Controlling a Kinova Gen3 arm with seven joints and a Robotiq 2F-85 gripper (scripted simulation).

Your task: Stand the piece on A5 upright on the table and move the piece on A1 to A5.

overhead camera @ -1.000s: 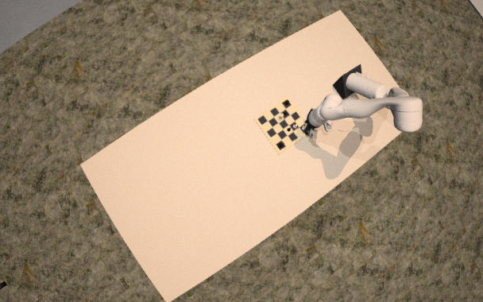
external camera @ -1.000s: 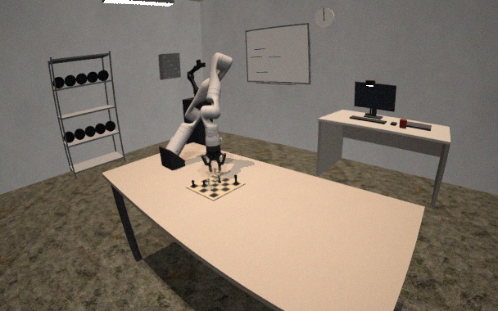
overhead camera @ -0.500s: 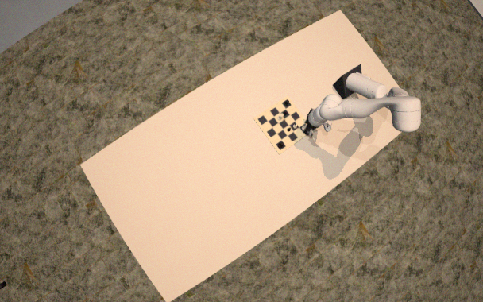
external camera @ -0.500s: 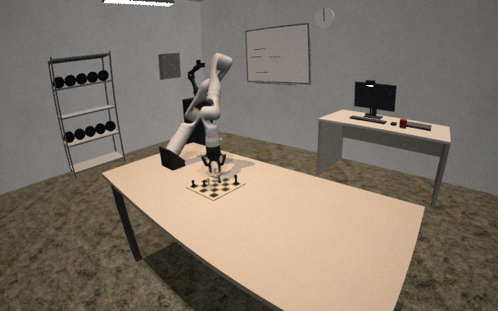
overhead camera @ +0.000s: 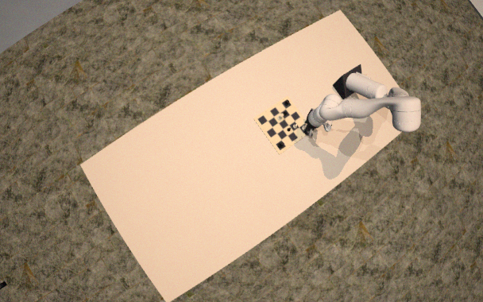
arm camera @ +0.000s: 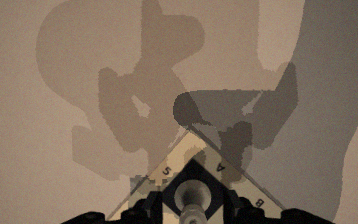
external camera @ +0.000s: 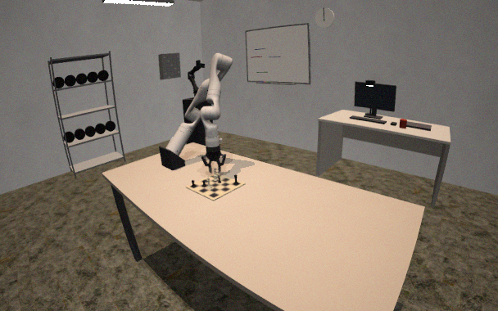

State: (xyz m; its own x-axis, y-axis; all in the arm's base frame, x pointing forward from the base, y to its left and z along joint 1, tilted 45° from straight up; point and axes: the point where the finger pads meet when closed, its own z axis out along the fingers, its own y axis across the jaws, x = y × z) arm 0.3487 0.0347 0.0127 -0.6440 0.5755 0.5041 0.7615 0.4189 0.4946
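Now: the white pawn 30 mm ahead of my hand, 40 mm to the right of it and 30 mm below it. From my hand the other things lie so: chessboard 70 mm ahead, 80 mm to the right, 40 mm below.
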